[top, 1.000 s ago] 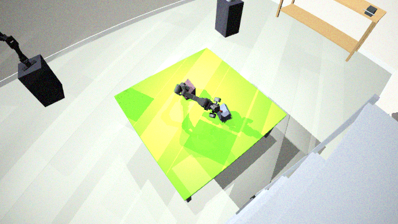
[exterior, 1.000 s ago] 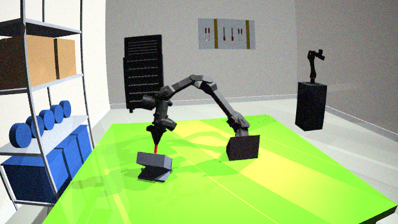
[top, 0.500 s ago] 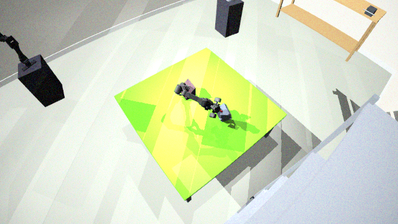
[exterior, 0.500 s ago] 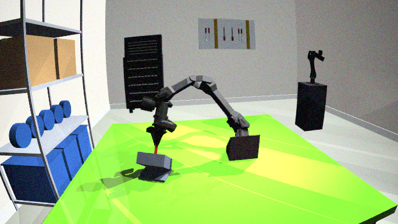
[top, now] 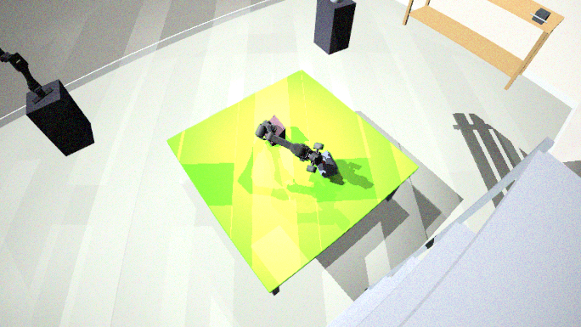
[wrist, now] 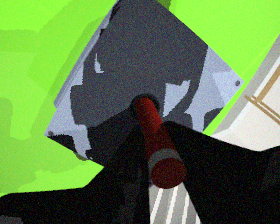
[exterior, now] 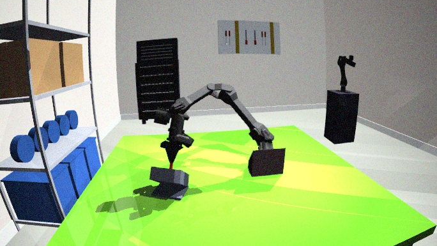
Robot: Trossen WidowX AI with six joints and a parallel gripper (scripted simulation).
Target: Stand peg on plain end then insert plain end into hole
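The grey sloped panel lies 10 mm ahead of my gripper tip, 40 mm to the left of it and 50 mm below it. The rest, counted from my gripper tip: red peg 10 mm to the right, 10 mm above.
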